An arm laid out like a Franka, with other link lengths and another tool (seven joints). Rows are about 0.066 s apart.
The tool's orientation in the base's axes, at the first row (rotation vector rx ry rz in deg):
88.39 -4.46 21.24
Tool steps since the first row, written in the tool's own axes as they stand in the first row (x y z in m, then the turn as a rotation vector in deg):
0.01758 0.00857 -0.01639 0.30 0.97 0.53
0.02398 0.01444 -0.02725 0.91 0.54 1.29
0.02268 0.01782 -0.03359 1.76 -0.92 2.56
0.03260 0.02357 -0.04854 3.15 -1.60 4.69
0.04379 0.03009 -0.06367 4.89 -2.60 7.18
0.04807 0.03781 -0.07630 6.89 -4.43 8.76
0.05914 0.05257 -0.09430 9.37 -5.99 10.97
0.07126 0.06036 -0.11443 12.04 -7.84 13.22
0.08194 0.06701 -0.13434 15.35 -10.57 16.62
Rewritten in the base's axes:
0.01117 0.01923 0.01252 0.11 -0.48 1.03
0.01357 0.03099 0.01953 0.94 -1.11 0.82
0.01024 0.03693 0.02217 2.38 -2.18 -0.29
0.01525 0.05336 0.02990 4.27 -4.00 -0.48
0.02121 0.07020 0.03871 6.64 -6.11 -0.86
0.02077 0.08329 0.04684 9.33 -7.27 -1.99
0.02378 0.10279 0.06342 12.51 -8.96 -2.71
0.02934 0.12470 0.07352 15.95 -10.64 -3.66
0.03391 0.14613 0.08214 20.46 -13.33 -5.22

